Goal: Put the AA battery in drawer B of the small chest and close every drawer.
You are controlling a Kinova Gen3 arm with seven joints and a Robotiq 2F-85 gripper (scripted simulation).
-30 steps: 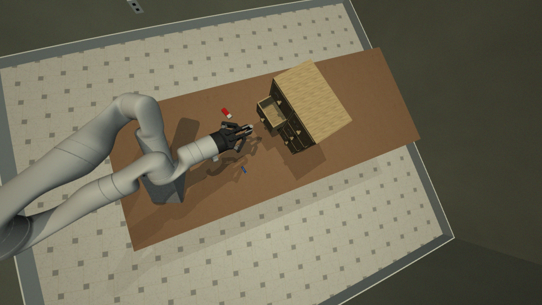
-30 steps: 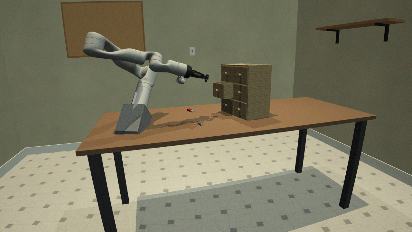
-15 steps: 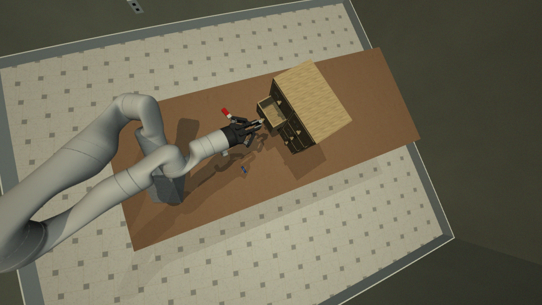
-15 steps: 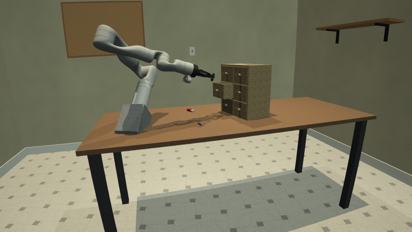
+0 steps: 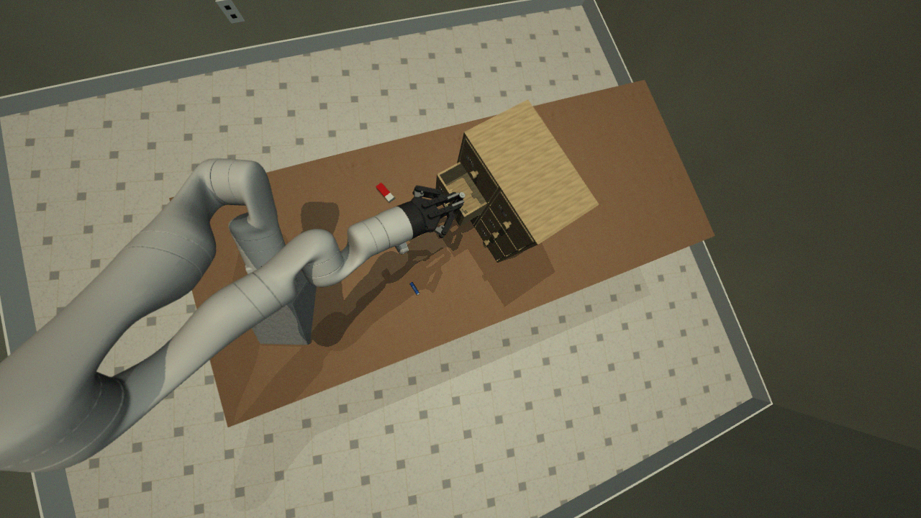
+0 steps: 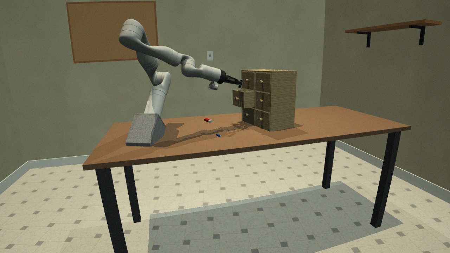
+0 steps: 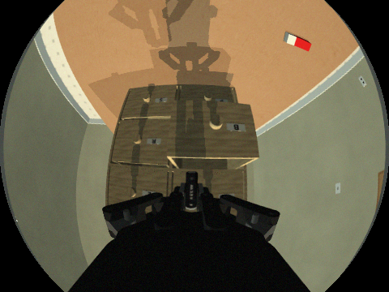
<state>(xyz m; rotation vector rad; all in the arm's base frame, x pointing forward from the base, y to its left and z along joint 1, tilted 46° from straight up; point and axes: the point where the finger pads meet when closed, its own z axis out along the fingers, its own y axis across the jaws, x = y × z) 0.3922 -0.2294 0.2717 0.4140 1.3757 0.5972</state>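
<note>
The drawer is 120 mm below my hand, 90 mm ahead of it and 50 mm to the left of it. Also, from my hand: black battery: 10 mm ahead; white eraser: 250 mm below, 180 mm to the left, 140 mm behind; blue AA battery: 250 mm below, 170 mm behind, 150 mm to the right.
</note>
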